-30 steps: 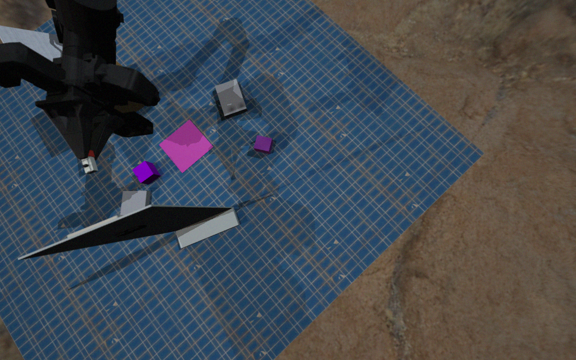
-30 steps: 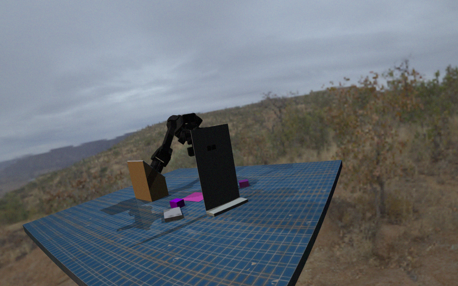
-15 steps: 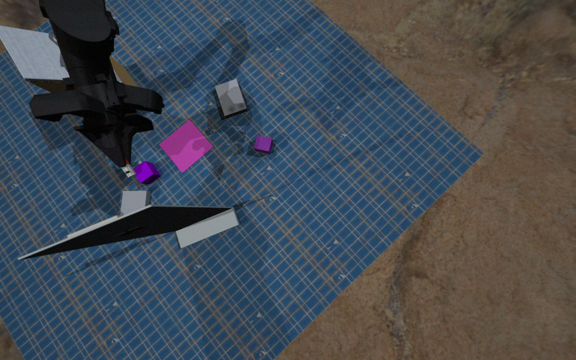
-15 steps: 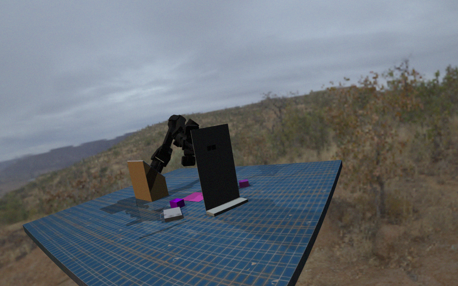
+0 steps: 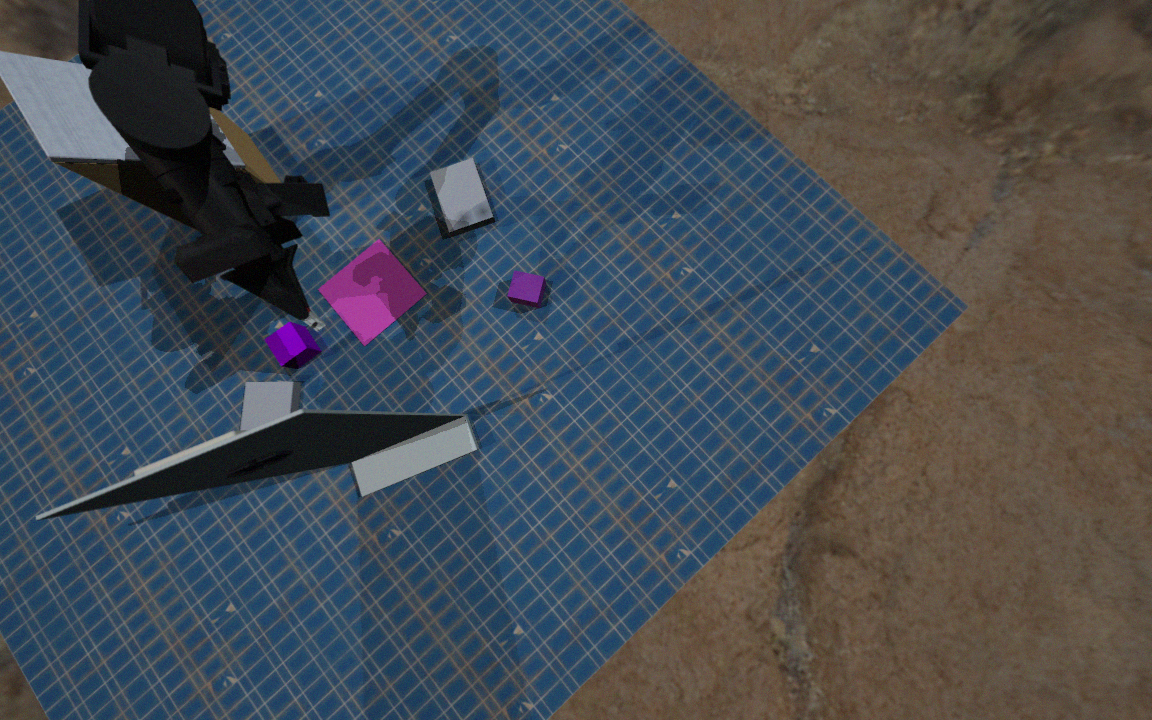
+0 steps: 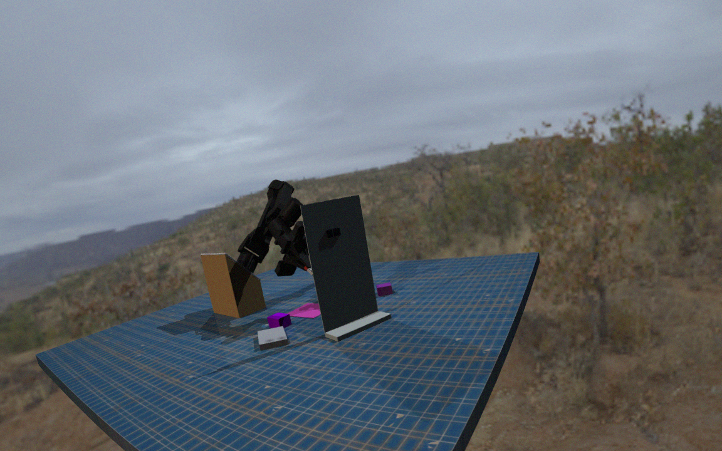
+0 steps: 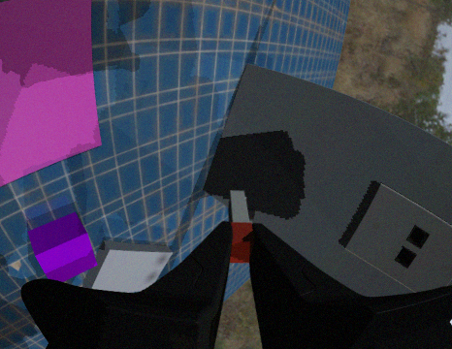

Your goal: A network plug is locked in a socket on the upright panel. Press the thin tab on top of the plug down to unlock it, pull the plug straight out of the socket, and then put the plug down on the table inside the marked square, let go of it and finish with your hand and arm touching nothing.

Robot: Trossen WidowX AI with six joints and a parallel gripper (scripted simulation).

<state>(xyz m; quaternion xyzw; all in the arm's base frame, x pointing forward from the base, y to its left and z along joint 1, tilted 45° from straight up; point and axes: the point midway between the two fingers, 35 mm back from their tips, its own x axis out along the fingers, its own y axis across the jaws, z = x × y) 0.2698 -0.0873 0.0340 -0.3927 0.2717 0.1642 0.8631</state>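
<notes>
The marked square lies 60 mm behind my gripper tip, 50 mm to the left of it and 140 mm below it. The rest, counted from my gripper tip: network plug (right at my gripper tip); grey panel (150 mm ahead, 70 mm to the right, 10 mm above).
</notes>
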